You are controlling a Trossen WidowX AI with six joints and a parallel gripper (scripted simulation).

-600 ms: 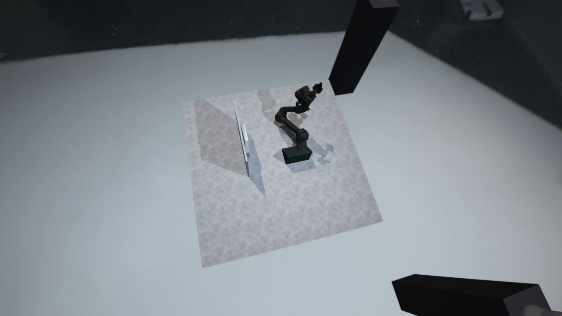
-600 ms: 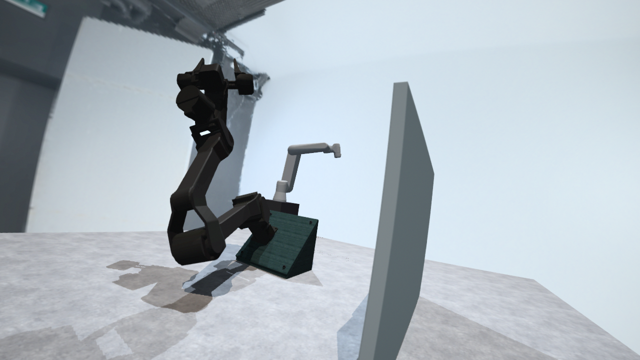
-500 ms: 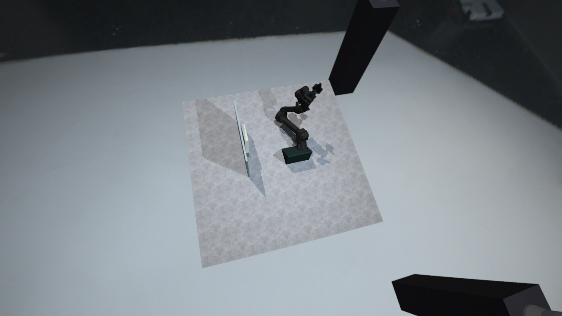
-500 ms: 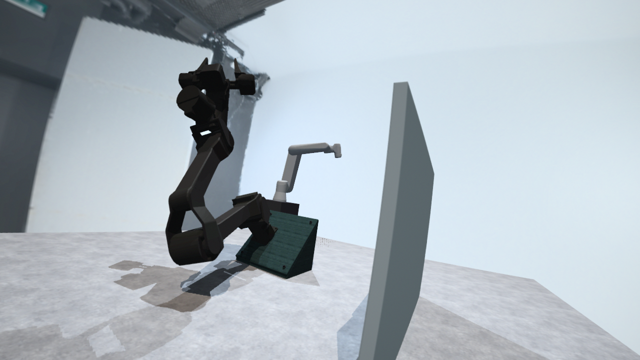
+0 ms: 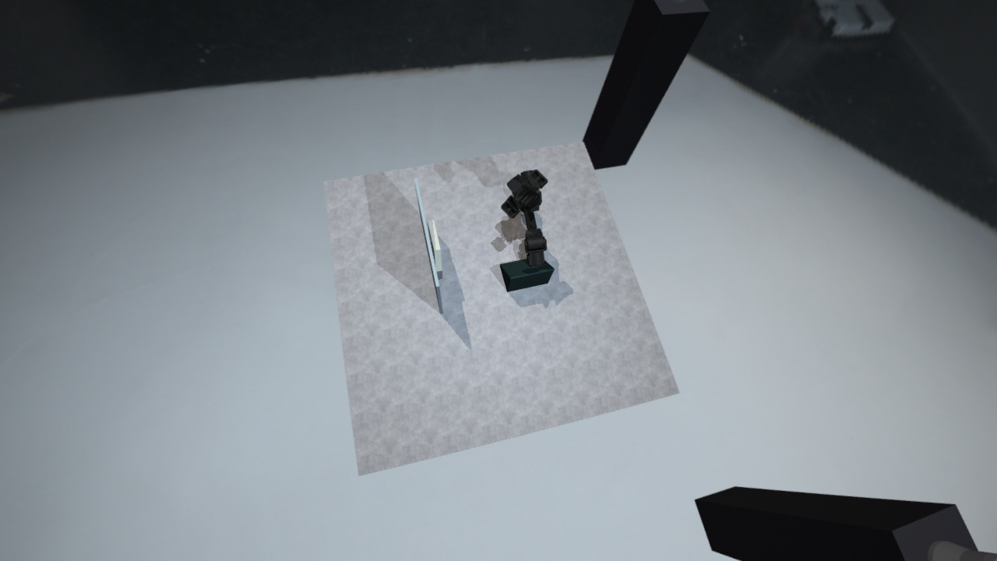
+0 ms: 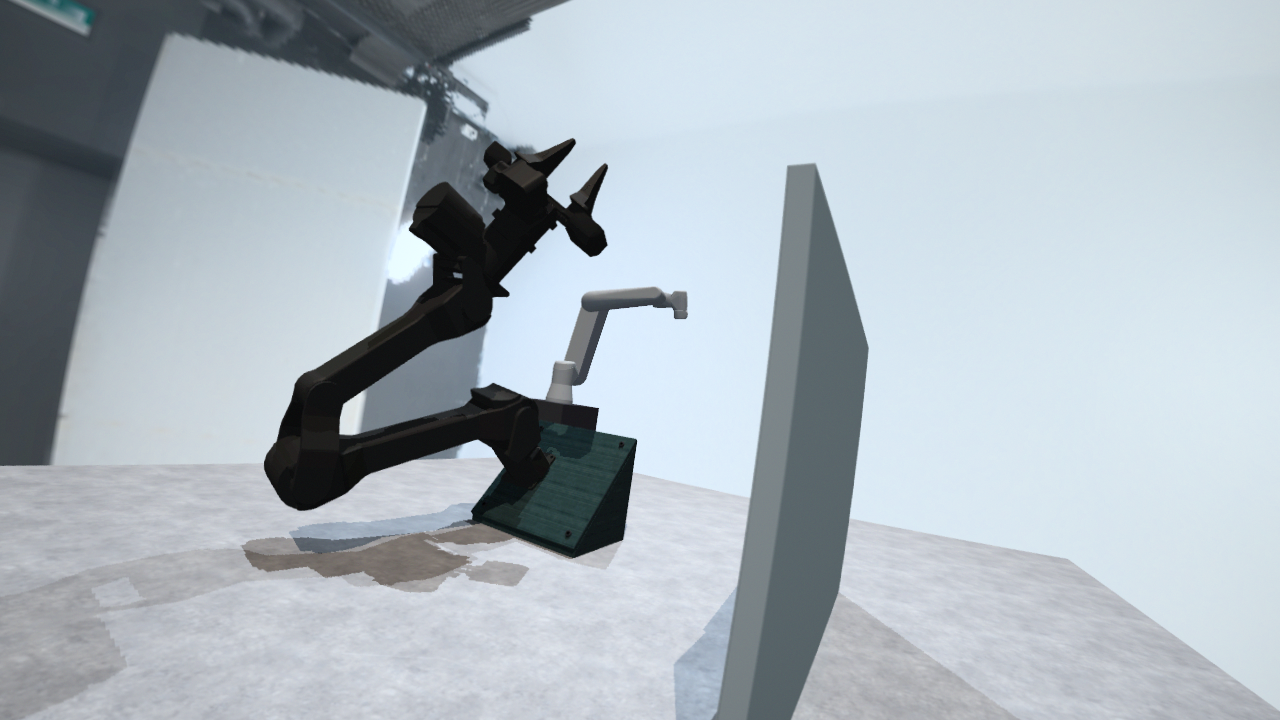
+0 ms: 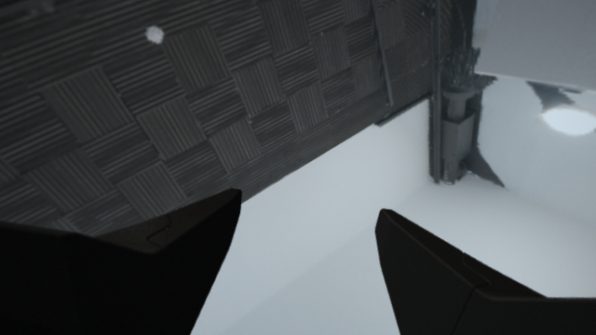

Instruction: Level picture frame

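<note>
Now: gripper tip 31 cm short of the picture frame, 2 cm to the left of it and 34 cm above it. Round my gripper tip: grey-blue wall panel 32 cm ahead, 2 cm to the right, 35 cm below.
</note>
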